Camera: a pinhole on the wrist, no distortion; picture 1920 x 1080 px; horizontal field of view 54.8 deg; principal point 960.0 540.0 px. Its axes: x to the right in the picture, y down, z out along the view. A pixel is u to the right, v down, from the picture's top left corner.
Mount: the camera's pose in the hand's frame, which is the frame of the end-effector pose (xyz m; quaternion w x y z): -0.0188 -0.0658 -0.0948 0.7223 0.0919 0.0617 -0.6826
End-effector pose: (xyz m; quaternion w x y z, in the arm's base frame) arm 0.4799 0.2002 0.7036 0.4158 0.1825 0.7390 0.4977
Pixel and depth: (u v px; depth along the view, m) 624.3 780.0 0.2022
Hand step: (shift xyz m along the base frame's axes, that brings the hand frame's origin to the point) 0.1006 0.0318 -0.0812
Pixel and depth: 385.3 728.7 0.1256
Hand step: 0.0447 -0.0113 -0.0485
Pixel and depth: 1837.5 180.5 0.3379
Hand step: 0.2511 -0.0749 -0.2587
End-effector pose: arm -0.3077 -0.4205 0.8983 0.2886 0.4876 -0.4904 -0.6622
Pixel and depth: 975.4 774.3 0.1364
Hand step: -0.0246 0.0536 -0.0850
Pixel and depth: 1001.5 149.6 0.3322
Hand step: -0.1581 0.2212 -0.0923
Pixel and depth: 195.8 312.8 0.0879
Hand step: 0.0190 0.0471 -0.0340
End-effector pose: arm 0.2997 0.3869 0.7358 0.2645 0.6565 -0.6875 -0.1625
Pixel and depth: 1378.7 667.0 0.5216
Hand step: 0.0133 -0.0782 -0.4812
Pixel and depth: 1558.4 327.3 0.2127
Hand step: 0.0913 0.0189 -0.1880
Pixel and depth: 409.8 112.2 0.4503
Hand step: -0.1813 0.0965 -0.3412
